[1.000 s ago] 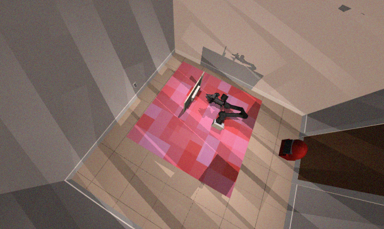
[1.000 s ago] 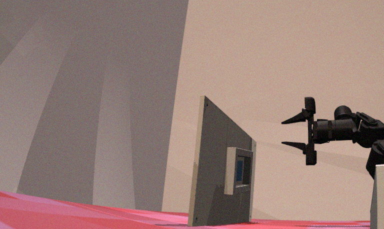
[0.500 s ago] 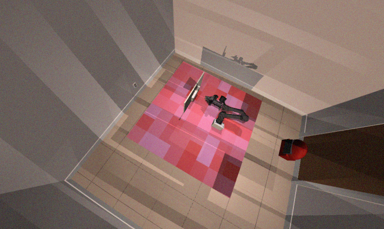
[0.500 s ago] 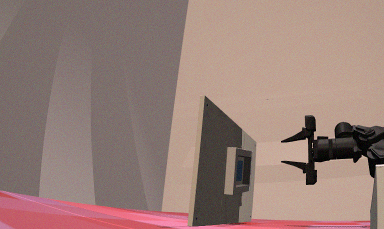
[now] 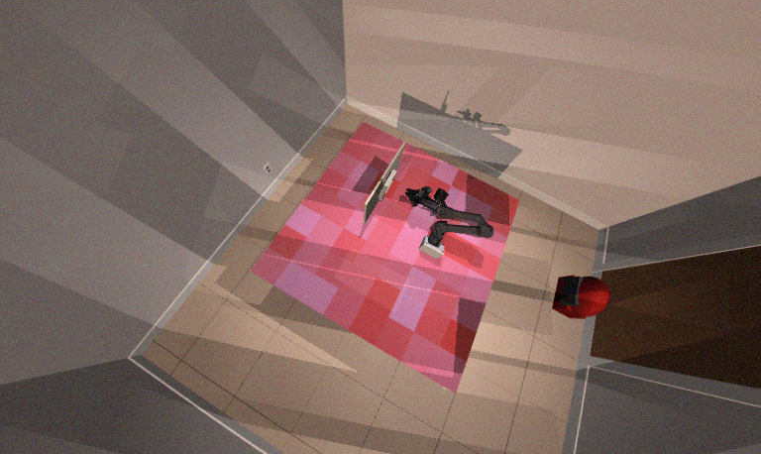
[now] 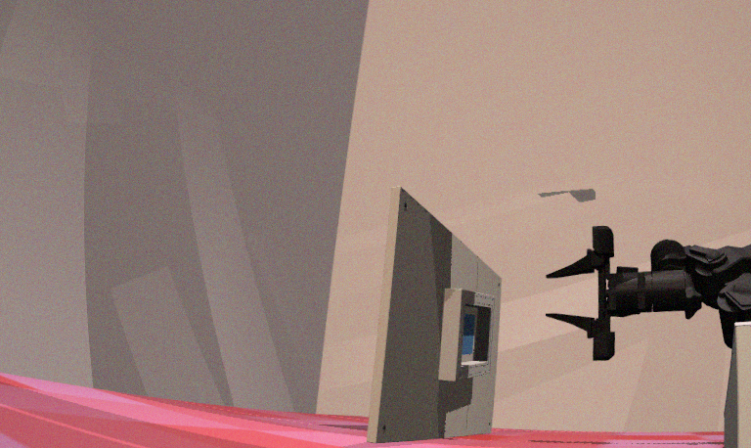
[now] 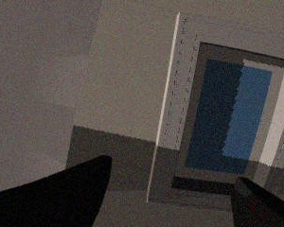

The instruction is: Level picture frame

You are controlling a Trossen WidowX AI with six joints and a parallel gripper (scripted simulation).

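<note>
My gripper tip is now 120 mm short of the picture frame, 20 mm to the left of it and 60 mm above it. From my gripper tip the other things lie so: wall panel: 130 mm ahead, 20 mm to the right, 60 mm below.
</note>
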